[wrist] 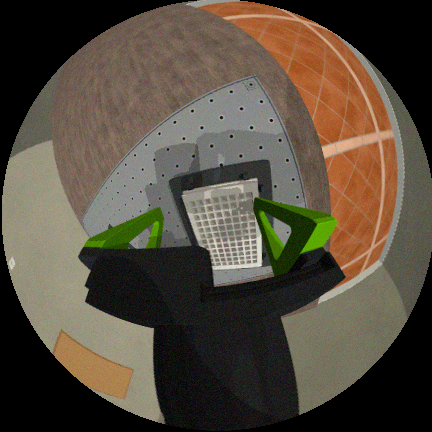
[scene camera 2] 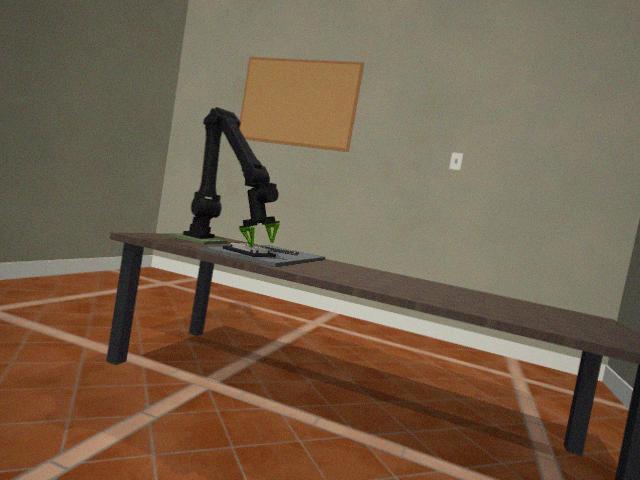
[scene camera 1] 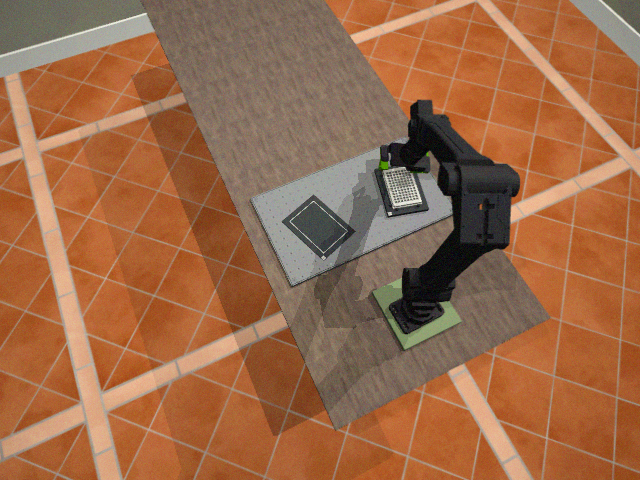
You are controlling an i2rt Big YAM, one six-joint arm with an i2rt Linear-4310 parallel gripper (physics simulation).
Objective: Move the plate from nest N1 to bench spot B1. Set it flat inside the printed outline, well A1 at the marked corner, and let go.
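Places are measured from the arm's base along level axes (x ahead, y left, z up), in metres.
Pixels of known places: gripper, fingertip midpoint: (wrist: 207,206) (scene camera 2: 262,244) (scene camera 1: 394,169); arm's base, link origin: (scene camera 2: 198,236) (scene camera 1: 415,310).
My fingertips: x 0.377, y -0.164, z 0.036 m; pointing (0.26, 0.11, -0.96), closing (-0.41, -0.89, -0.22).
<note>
Ahead of a thing's pixels: the offset from my fingertips to its top centre. "spot": to the spot under its first point. Level surfaces: height alone.
The white well plate {0.049 m back, 0.004 m left, 0.014 m down} (scene camera 1: 403,187) (wrist: 225,220) lies in the dark nest N1 {0.049 m back, 0.004 m left, 0.018 m down} (scene camera 1: 410,210) (scene camera 2: 253,253) (wrist: 210,179), at the right part of the grey board. The nest's white corner mark {0.106 m back, 0.077 m left, 0.028 m down} (scene camera 1: 389,213) shows in scene camera 1. My gripper (scene camera 1: 403,167) (scene camera 2: 262,243) (wrist: 207,206) is open and empty, pointing down low over the plate's far end. In the wrist view its right fingertip overlaps the plate's right edge, and the left one is beyond the nest's left side. Bench spot B1 {spot: 0.033 m back, 0.275 m left, 0.039 m down} (scene camera 1: 316,223) (scene camera 2: 281,250) is a dark pad with a white outline and a marked corner {spot: 0.134 m back, 0.306 m left, 0.039 m down} (scene camera 1: 323,257).
The grey perforated board {0.027 m back, 0.151 m left, 0.040 m down} (scene camera 1: 273,232) (scene camera 2: 305,257) (wrist: 200,120) lies on the brown table {0.053 m down} (scene camera 1: 258,93) (scene camera 2: 413,294) (wrist: 125,75). The arm's base stands on a green plate (scene camera 1: 406,339) (scene camera 2: 180,237) near one table end. Board and table edges run close beyond N1.
</note>
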